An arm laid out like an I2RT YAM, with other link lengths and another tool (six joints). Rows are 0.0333 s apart.
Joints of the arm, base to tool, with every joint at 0 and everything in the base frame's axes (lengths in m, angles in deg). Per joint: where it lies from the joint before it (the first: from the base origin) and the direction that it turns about. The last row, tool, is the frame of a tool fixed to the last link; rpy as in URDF.
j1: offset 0 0 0.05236 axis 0 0 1
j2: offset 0.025 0.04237 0.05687 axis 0 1 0
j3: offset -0.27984 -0.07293 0 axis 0 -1 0
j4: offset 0.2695 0.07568 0.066 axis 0 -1 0
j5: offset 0.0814 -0.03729 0.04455 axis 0 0 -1
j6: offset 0.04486 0 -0.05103 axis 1 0 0
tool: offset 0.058 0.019 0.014 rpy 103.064 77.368 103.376
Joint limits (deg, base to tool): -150..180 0..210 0..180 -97..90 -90..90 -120..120
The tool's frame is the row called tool.
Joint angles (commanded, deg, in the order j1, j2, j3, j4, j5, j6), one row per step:
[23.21 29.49 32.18 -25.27 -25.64 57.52]
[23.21 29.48 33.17 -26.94 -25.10 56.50]
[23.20 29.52 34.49 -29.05 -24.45 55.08]
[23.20 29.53 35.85 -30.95 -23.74 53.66]
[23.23 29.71 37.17 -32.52 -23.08 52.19]
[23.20 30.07 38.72 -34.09 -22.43 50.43]
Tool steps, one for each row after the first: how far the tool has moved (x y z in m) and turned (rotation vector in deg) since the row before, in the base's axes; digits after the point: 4 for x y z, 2 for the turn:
[-0.0015 -0.0012 0.0026 -1.07 -0.20 -0.14]
[-0.0020 -0.0015 0.0036 -1.42 -0.35 -0.09]
[-0.0020 -0.0015 0.0045 -1.34 -0.61 -0.11]
[-0.0015 -0.0011 0.0046 -1.32 -0.73 0.00]
[-0.0012 -0.0011 0.0057 -1.49 -0.96 0.07]

